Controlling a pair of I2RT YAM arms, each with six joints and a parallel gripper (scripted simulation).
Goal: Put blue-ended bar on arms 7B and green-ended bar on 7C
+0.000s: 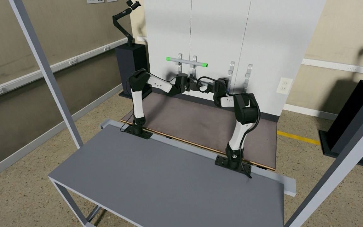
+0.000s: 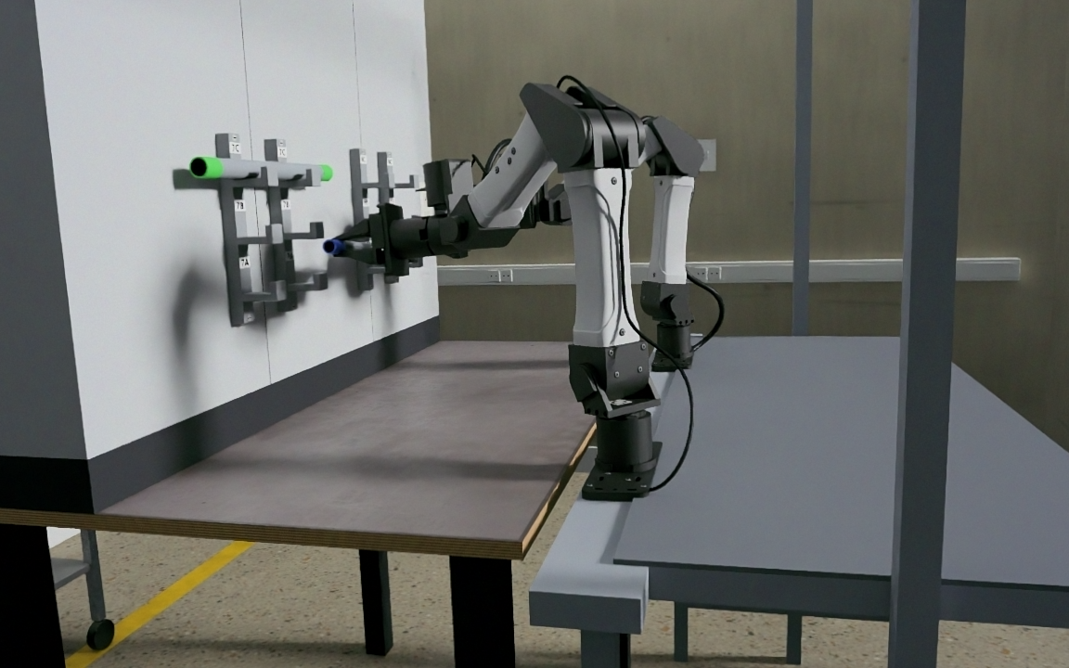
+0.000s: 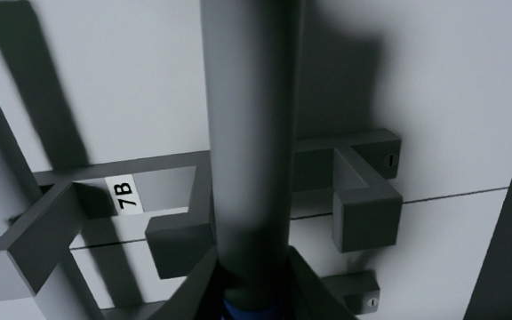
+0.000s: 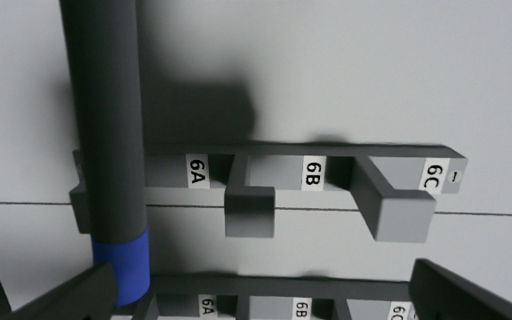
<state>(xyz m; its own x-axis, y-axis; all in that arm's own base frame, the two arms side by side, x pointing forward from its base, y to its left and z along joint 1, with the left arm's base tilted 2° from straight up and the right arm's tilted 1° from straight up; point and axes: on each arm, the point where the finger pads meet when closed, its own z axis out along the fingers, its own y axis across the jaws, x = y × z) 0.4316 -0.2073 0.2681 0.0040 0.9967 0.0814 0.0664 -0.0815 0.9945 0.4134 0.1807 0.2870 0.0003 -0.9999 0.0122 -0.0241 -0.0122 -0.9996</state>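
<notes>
My right gripper is now 3 cm short of the blue-ended bar, 13 cm to the right of it and 5 cm above it. Also, from my right hand: white wall panel: 24 cm ahead, 13 cm to the left, 16 cm above; wall socket plate: 14 cm ahead, 37 cm to the right, 1 cm above; green-ended bar: 9 cm ahead, 33 cm to the left, 8 cm above.
Right now the green-ended bar is 11 cm above my left hand, 7 cm to the left of it and 6 cm ahead of it. From my left hand the other things lie so: blue-ended bar: 13 cm to the right, 1 cm below; white wall panel: 21 cm ahead, 20 cm above, 12 cm to the right; wall socket plate: 63 cm to the right, 11 cm ahead, 5 cm above.
</notes>
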